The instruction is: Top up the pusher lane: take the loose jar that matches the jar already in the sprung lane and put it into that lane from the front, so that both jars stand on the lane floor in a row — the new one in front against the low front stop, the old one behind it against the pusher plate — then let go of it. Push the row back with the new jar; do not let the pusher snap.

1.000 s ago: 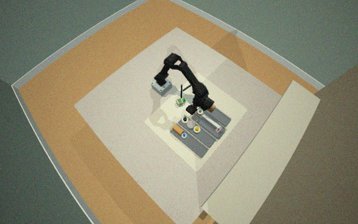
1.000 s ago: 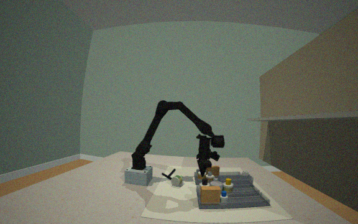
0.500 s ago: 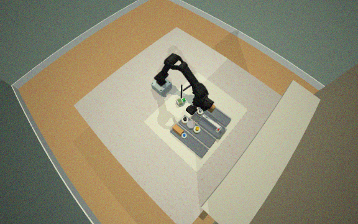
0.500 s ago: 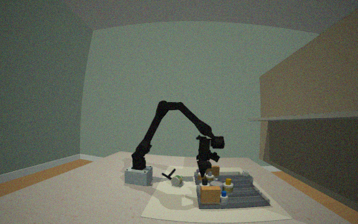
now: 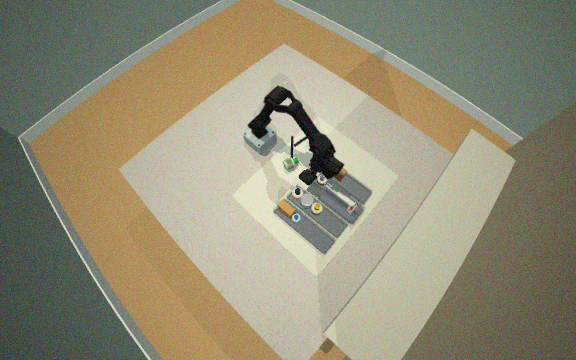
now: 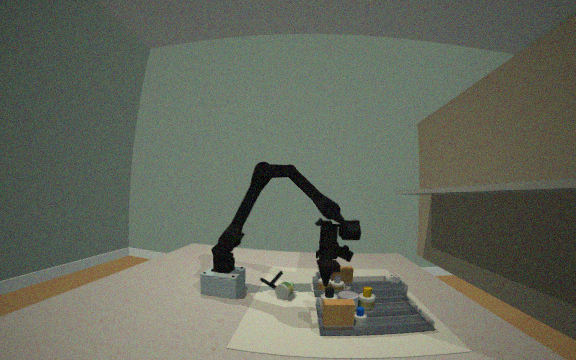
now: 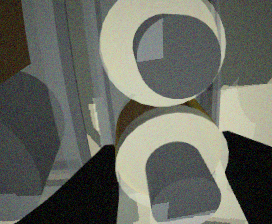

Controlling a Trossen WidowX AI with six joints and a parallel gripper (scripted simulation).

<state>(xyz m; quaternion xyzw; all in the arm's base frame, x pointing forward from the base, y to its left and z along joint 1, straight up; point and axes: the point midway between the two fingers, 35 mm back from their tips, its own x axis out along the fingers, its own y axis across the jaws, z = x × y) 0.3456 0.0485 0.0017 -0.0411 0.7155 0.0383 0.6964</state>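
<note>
The green-banded jar is 120 mm behind my gripper tip, 30 mm to the right of it and 10 mm below it. Round my gripper tip: shelf 500 mm ahead, 330 mm above, 20 mm to the left; grey lane rack 150 mm ahead, 20 mm below, 10 mm to the right.
</note>
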